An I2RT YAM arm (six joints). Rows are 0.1 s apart.
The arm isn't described. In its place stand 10 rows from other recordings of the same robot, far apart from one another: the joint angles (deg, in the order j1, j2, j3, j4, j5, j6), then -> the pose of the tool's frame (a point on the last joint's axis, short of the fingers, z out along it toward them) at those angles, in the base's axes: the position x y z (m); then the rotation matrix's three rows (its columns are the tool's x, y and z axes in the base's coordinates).
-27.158 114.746 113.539 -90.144 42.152 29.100 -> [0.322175 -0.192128 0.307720], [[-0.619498 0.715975 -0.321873], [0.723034 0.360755 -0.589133], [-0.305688 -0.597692 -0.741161]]
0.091 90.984 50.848 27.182 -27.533 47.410 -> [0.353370 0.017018 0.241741], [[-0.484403 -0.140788 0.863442], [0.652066 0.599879 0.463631], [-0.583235 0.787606 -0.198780]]
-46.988 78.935 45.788 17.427 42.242 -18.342 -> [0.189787 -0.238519 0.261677], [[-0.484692 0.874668 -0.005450], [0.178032 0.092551 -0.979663], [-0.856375 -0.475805 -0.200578]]
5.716 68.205 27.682 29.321 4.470 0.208 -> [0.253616 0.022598 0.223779], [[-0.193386 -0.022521 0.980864], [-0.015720 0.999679 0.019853], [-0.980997 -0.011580 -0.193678]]
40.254 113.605 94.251 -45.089 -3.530 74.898 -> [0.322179 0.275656 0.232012], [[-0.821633 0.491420 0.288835], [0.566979 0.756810 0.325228], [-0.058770 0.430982 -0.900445]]
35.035 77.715 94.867 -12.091 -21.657 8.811 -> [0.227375 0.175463 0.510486], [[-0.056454 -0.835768 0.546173], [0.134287 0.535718 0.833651], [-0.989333 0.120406 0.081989]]
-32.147 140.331 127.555 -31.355 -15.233 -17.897 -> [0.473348 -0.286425 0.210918], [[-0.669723 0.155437 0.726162], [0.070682 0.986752 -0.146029], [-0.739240 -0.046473 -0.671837]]
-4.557 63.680 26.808 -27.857 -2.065 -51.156 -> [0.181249 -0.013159 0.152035], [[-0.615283 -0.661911 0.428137], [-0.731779 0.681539 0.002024], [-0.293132 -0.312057 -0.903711]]
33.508 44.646 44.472 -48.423 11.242 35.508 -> [0.128391 0.076683 0.276581], [[-0.761162 0.010000 0.648484], [0.179262 0.964172 0.195542], [-0.623295 0.265088 -0.735684]]
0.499 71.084 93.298 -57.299 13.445 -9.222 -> [0.227497 -0.006296 0.448981], [[-0.596473 0.087325 0.797868], [-0.161069 0.960820 -0.225572], [-0.786305 -0.263059 -0.559038]]
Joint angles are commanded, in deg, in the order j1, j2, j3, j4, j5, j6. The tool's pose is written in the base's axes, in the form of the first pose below.
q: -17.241 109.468 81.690 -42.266 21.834 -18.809
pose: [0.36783 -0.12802 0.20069], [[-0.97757 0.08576 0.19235], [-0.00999 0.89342 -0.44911], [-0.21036 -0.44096 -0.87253]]
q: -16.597 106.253 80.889 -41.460 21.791 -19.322
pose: [0.36337 -0.12209 0.21780], [[-0.96546 0.09091 0.24417], [-0.03283 0.88724 -0.46014], [-0.25847 -0.45226 -0.85361]]
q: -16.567 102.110 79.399 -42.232 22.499 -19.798
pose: [0.35059 -0.11851 0.23555], [[-0.95880 0.09993 0.26593], [-0.04125 0.87720 -0.47835], [-0.28107 -0.46961 -0.83694]]
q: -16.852 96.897 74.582 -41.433 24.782 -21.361
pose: [0.32889 -0.11521 0.24272], [[-0.95988 0.09773 0.26282], [-0.05478 0.85388 -0.51759], [-0.27500 -0.51122 -0.81427]]
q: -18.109 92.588 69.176 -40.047 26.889 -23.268
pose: [0.30660 -0.11721 0.24034], [[-0.96653 0.09523 0.23821], [-0.05460 0.83090 -0.55373], [-0.25066 -0.54821 -0.79789]]
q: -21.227 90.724 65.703 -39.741 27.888 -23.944
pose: [0.28824 -0.12982 0.23283], [[-0.97594 0.12019 0.18194], [-0.00575 0.81991 -0.57246], [-0.21798 -0.55973 -0.79949]]
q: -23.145 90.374 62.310 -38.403 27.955 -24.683
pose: [0.27688 -0.13650 0.21850], [[-0.98287 0.11981 0.14004], [0.01898 0.82165 -0.56967], [-0.18332 -0.55726 -0.80985]]
